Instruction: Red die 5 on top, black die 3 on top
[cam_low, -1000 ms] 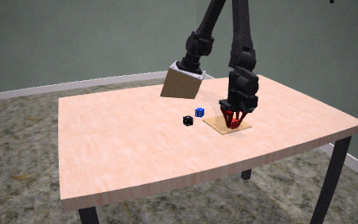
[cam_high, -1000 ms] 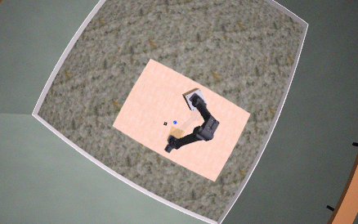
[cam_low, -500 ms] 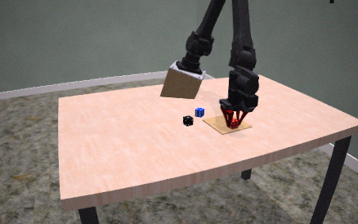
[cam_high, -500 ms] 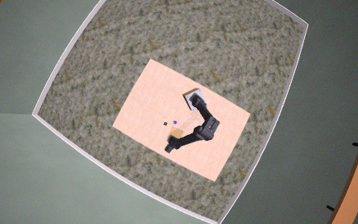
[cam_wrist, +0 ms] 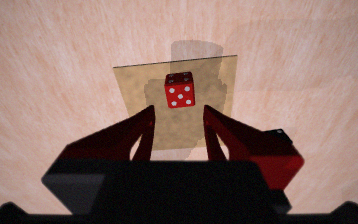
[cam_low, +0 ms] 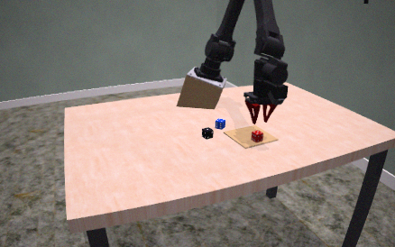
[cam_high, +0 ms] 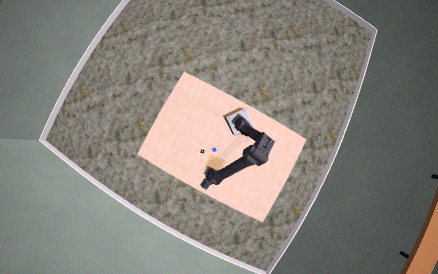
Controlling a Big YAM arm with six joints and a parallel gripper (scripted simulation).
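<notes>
Now: hand 60 mm above the red die. Also, from my hand: black die: 70 mm behind, 160 mm to the right, 60 mm below; blue die: 140 mm behind, 90 mm to the right, 60 mm below; tan mat: 50 mm behind, 10 mm to the right, 80 mm below.
</notes>
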